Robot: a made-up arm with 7 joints. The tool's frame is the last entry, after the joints. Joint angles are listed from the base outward.
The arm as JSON. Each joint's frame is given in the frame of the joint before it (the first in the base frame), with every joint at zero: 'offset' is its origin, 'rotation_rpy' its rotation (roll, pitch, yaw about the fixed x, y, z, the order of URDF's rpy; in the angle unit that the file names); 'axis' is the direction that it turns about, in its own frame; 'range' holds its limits. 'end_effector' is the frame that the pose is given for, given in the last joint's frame.
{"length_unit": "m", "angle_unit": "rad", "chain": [
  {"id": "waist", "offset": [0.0, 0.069, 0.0], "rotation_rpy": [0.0, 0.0, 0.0], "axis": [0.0, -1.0, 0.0], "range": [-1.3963, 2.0]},
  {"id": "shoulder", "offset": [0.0, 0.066, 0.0], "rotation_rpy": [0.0, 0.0, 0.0], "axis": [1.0, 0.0, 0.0], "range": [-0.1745, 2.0]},
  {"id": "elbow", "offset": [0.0, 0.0, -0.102], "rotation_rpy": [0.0, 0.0, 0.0], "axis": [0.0, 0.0, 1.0], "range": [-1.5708, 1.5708]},
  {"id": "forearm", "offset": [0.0, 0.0, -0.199], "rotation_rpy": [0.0, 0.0, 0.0], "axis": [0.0, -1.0, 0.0], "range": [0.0, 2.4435]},
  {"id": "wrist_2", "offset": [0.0, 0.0, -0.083], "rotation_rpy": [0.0, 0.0, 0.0], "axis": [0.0, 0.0, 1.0], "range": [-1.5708, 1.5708]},
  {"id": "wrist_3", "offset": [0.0, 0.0, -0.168], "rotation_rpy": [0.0, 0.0, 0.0], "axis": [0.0, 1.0, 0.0], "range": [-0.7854, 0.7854]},
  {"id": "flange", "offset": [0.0, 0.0, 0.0], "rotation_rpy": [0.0, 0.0, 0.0], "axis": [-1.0, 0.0, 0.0], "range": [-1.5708, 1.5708]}
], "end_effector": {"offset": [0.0, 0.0, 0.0], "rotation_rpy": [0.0, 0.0, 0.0]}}
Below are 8 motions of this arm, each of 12 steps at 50 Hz.
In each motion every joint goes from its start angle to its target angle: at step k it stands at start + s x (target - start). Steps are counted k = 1, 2, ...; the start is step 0. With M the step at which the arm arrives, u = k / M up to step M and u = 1 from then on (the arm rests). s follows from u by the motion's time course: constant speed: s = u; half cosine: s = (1 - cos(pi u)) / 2; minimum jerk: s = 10 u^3 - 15 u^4 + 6 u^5.
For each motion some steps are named. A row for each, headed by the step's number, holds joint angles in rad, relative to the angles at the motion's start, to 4 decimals.
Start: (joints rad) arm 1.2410 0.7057 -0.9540 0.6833 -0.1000 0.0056 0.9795
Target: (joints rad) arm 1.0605 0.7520 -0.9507 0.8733 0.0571 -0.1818 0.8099
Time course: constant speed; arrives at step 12
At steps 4, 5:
4: -0.0602 0.0154 0.0011 0.0633 0.0524 -0.0625 -0.0565
5: -0.0752 0.0193 0.0014 0.0792 0.0655 -0.0781 -0.0707

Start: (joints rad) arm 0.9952 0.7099 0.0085 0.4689 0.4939 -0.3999 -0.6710
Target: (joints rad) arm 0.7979 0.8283 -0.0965 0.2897 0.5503 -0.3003 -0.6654
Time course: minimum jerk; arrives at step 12
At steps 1, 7, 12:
1: -0.0010 0.0006 -0.0005 -0.0009 0.0003 0.0005 0.0000
7: -0.1289 0.0774 -0.0686 -0.1171 0.0369 0.0651 0.0037
12: -0.1973 0.1184 -0.1050 -0.1792 0.0564 0.0996 0.0056

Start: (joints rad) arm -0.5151 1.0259 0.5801 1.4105 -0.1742 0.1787 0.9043
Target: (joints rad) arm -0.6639 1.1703 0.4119 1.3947 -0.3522 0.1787 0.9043
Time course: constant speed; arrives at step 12
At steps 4, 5, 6, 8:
4: -0.0496 0.0481 -0.0561 -0.0053 -0.0593 0.0000 0.0000
5: -0.0620 0.0602 -0.0701 -0.0066 -0.0742 0.0000 0.0000
6: -0.0744 0.0722 -0.0841 -0.0079 -0.0890 0.0000 0.0000
8: -0.0992 0.0963 -0.1121 -0.0105 -0.1187 0.0000 0.0000

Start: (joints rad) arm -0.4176 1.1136 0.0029 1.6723 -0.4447 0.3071 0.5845
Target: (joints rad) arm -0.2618 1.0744 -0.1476 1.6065 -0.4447 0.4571 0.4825
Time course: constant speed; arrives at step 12
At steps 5, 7, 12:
5: 0.0649 -0.0163 -0.0627 -0.0274 0.0000 0.0625 -0.0425
7: 0.0909 -0.0229 -0.0878 -0.0384 0.0000 0.0875 -0.0595
12: 0.1558 -0.0392 -0.1505 -0.0658 0.0000 0.1500 -0.1020

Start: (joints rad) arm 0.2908 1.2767 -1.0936 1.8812 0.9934 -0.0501 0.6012
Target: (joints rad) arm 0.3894 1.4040 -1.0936 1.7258 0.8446 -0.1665 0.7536
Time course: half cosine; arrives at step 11
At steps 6, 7, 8, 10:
6: 0.0563 0.0727 0.0000 -0.0888 -0.0850 -0.0665 0.0870
7: 0.0698 0.0901 0.0000 -0.1100 -0.1053 -0.0824 0.1079
8: 0.0816 0.1053 0.0000 -0.1286 -0.1231 -0.0963 0.1261
10: 0.0966 0.1247 0.0000 -0.1523 -0.1458 -0.1140 0.1493

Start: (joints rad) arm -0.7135 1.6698 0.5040 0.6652 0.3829 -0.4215 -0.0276
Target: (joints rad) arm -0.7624 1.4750 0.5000 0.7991 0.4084 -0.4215 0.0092
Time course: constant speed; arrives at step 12
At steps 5, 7, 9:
5: -0.0204 -0.0812 -0.0017 0.0558 0.0106 0.0000 0.0153
7: -0.0285 -0.1136 -0.0023 0.0781 0.0149 0.0000 0.0215
9: -0.0367 -0.1461 -0.0030 0.1004 0.0191 0.0000 0.0276

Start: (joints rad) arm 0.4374 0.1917 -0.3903 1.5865 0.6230 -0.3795 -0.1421
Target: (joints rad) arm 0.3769 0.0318 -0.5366 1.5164 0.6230 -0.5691 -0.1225
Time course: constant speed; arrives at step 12
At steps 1, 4, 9, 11, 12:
1: -0.0050 -0.0133 -0.0122 -0.0058 0.0000 -0.0158 0.0016
4: -0.0202 -0.0533 -0.0488 -0.0234 0.0000 -0.0632 0.0065
9: -0.0454 -0.1199 -0.1097 -0.0526 0.0000 -0.1422 0.0147
11: -0.0555 -0.1466 -0.1341 -0.0643 0.0000 -0.1738 0.0180
12: -0.0605 -0.1599 -0.1463 -0.0701 0.0000 -0.1896 0.0196

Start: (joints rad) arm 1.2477 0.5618 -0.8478 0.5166 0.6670 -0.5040 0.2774
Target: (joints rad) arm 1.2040 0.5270 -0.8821 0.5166 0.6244 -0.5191 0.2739
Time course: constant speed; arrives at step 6
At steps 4, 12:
4: -0.0291 -0.0232 -0.0229 0.0000 -0.0284 -0.0101 -0.0023
12: -0.0437 -0.0348 -0.0343 0.0000 -0.0426 -0.0151 -0.0035

